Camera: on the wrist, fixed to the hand. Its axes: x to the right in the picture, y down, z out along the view.
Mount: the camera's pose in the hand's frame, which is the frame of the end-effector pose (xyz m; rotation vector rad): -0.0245 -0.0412 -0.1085 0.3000 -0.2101 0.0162
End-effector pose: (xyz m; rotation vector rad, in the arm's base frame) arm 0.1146 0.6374 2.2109 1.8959 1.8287 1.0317
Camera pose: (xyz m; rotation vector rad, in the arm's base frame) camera 0.0129 0.5920 2.2517 2.0972 1.9306 0.5589
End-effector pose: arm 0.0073 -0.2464 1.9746 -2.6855 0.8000 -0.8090
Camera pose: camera -0.0532 -0.2046 2.0677 -2.4415 0.5974 -0.5777
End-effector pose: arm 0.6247 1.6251 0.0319 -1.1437 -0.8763 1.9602
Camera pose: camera 0.7408 1.6490 0.0346 -0.7855 -0.6483 2.1654
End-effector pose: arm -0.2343 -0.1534 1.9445 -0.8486 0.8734 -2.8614
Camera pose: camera -0.2638 -0.0591 1.8788 -1.0677 0.4138 -2.7242
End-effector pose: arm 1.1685 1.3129 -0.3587 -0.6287 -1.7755 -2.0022
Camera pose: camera 1.1575 1.2101 -0.4168 -0.7727 -2.1313 -1.6609
